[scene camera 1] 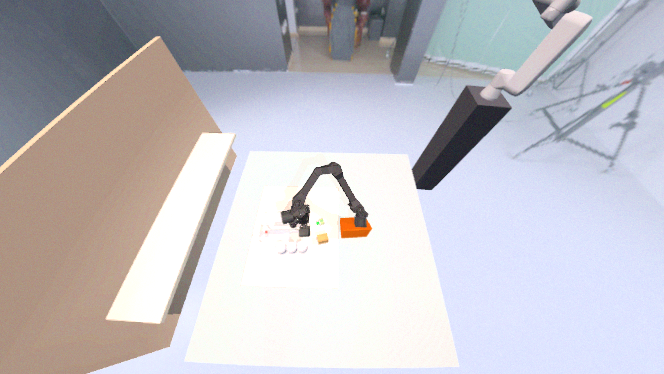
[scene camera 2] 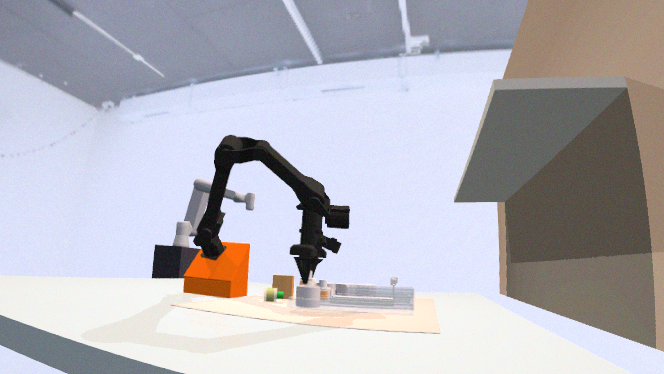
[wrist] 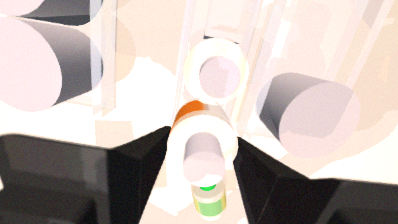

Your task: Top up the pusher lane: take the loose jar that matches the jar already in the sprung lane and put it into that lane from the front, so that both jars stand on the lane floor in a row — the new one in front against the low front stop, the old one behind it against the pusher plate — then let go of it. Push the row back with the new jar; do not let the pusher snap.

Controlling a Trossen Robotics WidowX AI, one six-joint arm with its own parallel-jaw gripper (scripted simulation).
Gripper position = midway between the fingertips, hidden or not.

Note:
In view: the gripper (scene camera 2: 307, 283), a green-lidded jar (wrist: 213, 197) and a clear lane unit (scene camera 2: 406, 292).
The gripper is seen too in the wrist view (wrist: 201, 137).

